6 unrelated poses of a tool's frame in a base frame.
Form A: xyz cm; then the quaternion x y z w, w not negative.
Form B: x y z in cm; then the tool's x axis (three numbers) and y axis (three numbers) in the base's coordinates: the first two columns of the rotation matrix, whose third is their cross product. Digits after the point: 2 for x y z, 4 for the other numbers.
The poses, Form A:
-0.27 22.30 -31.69 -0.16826 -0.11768 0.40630 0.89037
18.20 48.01 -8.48 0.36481 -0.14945 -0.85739 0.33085
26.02 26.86 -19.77 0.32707 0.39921 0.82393 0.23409
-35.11 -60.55 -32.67 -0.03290 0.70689 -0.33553 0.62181
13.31 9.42 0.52 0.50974 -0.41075 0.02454 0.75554
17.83 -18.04 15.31 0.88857 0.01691 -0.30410 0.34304
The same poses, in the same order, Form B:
-0.27 22.30 -31.69 0.6421 0.7631 0.0728 -0.6839 0.6132 -0.3953
18.20 48.01 -8.48 -0.5149 -0.6764 -0.5267 0.4583 -0.7364 0.4977
26.02 26.86 -19.77 -0.6765 0.6469 0.3521 -0.1246 -0.5717 0.8110
-35.11 -60.55 -32.67 -0.2245 -0.4638 -0.8570 0.3708 0.7727 -0.5153
13.31 9.42 0.52 0.6614 -0.3817 0.6457 -0.4558 0.4791 0.7501
17.83 -18.04 15.31 0.8145 -0.1786 -0.5520 0.2387 -0.7641 0.5993

